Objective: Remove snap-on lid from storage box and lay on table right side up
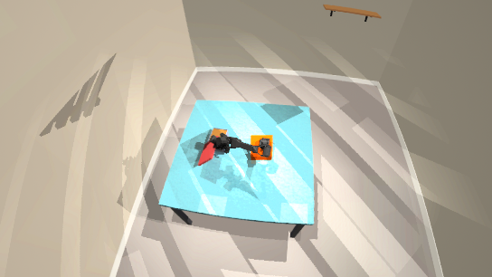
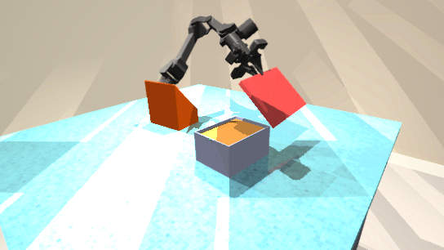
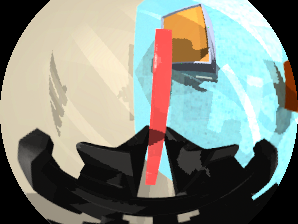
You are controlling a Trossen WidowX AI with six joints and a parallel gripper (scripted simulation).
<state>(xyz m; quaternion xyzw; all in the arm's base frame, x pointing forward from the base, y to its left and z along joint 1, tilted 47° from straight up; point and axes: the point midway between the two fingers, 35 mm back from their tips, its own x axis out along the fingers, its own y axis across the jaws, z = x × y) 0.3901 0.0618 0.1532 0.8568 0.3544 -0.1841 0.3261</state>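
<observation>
The red lid lies 60 mm ahead of my gripper tip and 60 mm below it. Also, from my gripper tip: grey storage box: 30 mm ahead, 210 mm to the right, 180 mm below.
</observation>
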